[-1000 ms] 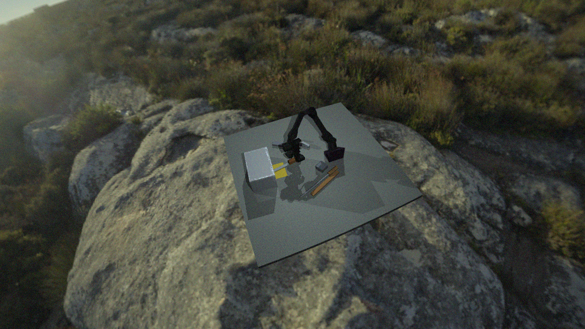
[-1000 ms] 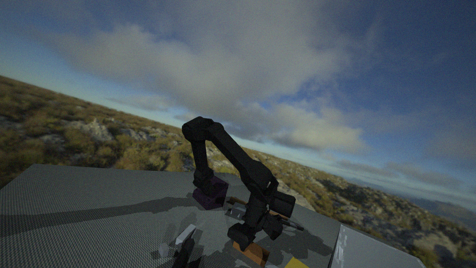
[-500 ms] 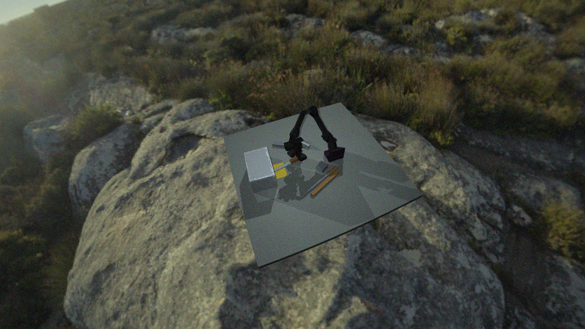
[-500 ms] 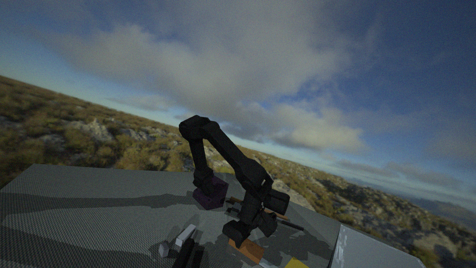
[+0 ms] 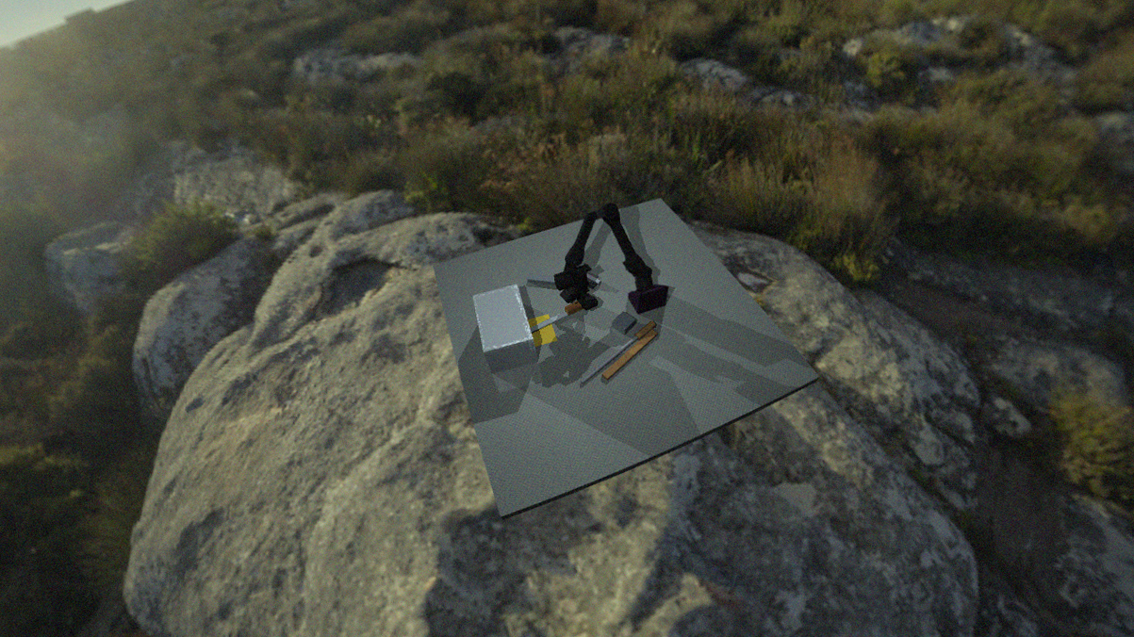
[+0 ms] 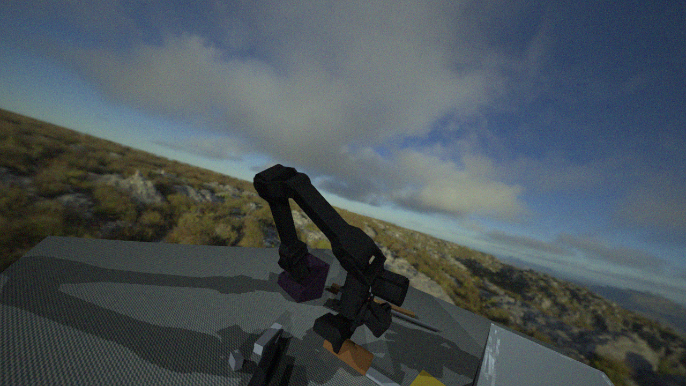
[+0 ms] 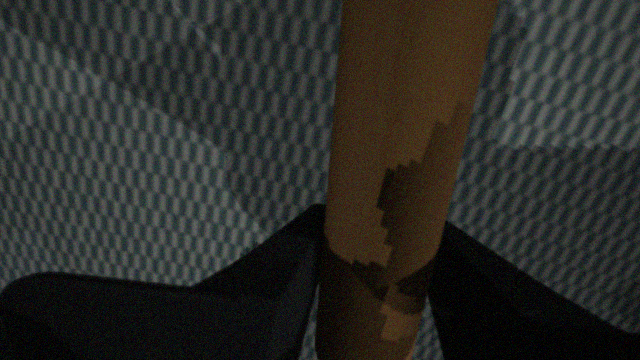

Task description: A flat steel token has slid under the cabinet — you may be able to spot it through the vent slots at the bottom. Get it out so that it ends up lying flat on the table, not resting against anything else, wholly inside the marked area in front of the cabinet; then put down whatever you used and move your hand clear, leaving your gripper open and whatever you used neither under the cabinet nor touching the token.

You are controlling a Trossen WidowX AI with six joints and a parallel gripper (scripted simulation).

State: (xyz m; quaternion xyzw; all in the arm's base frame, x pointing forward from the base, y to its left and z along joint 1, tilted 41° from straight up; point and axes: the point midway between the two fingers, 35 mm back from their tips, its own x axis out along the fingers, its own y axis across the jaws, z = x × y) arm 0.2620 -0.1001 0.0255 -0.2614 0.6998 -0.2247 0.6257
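The grey block lies 18 cm to the left of my gripper tip, 11 cm behind it and 1 cm above it. Round my gripper tip: grey bar: 12 cm to the right, 11 cm behind; then small grey cube: 20 cm to the right, 9 cm behind; then wooden stick: 32 cm to the left, 6 cm behind.
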